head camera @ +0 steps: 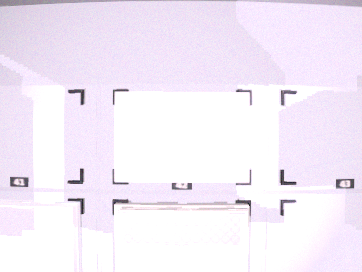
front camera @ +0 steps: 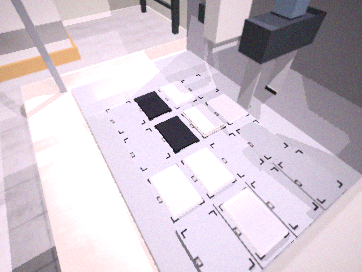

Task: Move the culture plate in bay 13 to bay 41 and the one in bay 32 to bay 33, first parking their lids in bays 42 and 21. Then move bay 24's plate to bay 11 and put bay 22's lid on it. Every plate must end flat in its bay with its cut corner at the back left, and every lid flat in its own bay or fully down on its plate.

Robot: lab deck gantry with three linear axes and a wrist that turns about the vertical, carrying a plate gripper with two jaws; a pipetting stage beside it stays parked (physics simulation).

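Places are measured from the robot's base along level axes (x back, y right, z up), in millimetres.
Where they show: gripper, between the fingertips: (front camera: pixel 257 98); robot's base, origin of its link: (front camera: pixel 106 110).
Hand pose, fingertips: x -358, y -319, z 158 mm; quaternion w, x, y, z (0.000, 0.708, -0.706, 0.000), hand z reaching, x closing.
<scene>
Things, the pixels of their top centre, and the offset from my fingertips. "*": a spot on its surface instead.
- plate, centre of its top: (head camera: pixel 181 253) (front camera: pixel 203 117) dy +62, dx +130, dz -143 mm
- bay 21, a spot on its surface: (front camera: pixel 152 105) * dy +173, dx +284, dz -150 mm
- bay 22, a spot on its surface: (front camera: pixel 176 134) * dy +175, dx +120, dz -150 mm
- bay 13, a spot on its surface: (front camera: pixel 176 192) * dy +280, dx -47, dz -143 mm
- bay 23, a spot on its surface: (front camera: pixel 207 171) * dy +178, dx -41, dz -143 mm
- bay 24, a spot on its surface: (front camera: pixel 255 220) * dy +171, dx -204, dz -129 mm
- white piece, centre of its top: (head camera: pixel 11 247) (front camera: pixel 177 92) dy +62, dx +294, dz -143 mm
A flat, pale lid (front camera: pixel 227 108) (head camera: pixel 182 137) lies within bay 42's corner marks. A plate (front camera: pixel 202 120) (head camera: pixel 182 237) sits in bay 32, with faint wells showing in the head view. Dark flat lids lie in bay 21 (front camera: pixel 152 105) and bay 22 (front camera: pixel 176 134). Bright plates sit in bay 13 (front camera: pixel 176 192), bay 23 (front camera: pixel 207 171) and bay 24 (front camera: pixel 255 220); glare hides their surface detail and cut corners. My gripper (front camera: pixel 258 97) is open and empty, high above the bay 42 side of the deck. The jaws do not show in the head view.
A white piece (front camera: pixel 176 95) (head camera: pixel 37 230) lies in bay 31; glare hides its detail. Bay labels 41 (head camera: pixel 19 182) and 43 (head camera: pixel 345 183) flank bay 42. A pale column (front camera: pixel 227 20) stands behind the deck, near the gripper's dark body.
</scene>
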